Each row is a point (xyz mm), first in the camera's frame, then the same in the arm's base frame.
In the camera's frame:
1: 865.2 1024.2 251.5
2: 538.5 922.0 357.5
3: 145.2 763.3 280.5
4: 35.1 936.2 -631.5
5: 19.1 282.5 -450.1
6: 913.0 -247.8 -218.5
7: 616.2 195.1 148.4
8: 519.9 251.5 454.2
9: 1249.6 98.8 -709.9
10: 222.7 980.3 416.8
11: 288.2 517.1 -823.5
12: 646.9 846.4 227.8
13: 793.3 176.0 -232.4
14: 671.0 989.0 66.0
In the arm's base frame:
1: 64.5 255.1 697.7
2: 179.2 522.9 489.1
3: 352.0 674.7 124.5
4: 808.9 -70.9 -205.7
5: 314.8 172.8 -601.8
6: -710.5 -14.1 -383.1
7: -314.3 394.5 -75.0
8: -300.2 697.6 43.1
9: -550.9 -646.5 -160.7
10: 411.2 725.5 380.6
11: 407.3 -310.9 -445.9
12: 92.8 366.7 439.7
13: -334.2 -17.9 -153.9
14: 222.4 198.6 485.0

